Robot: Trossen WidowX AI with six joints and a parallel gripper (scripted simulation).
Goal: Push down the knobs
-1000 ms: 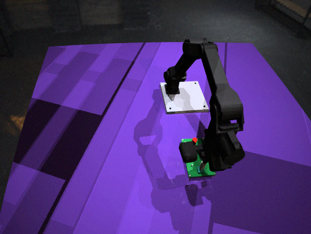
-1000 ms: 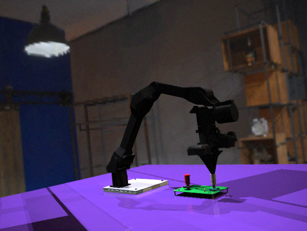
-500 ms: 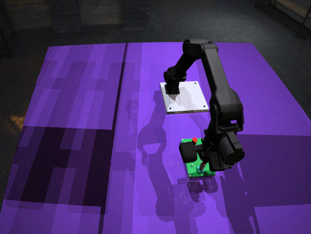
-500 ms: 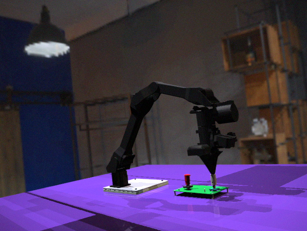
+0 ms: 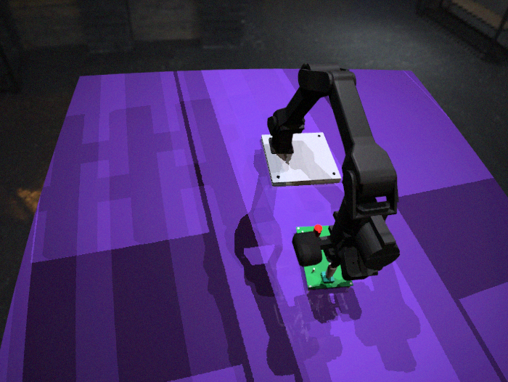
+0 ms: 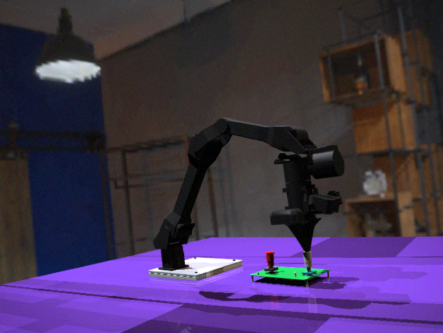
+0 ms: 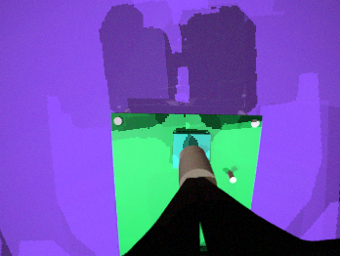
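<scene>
My gripper tip is now 2 cm above the tan knob. Round my gripper tip: red knob 10 cm behind, 1 cm to the right, 2 cm below.
</scene>
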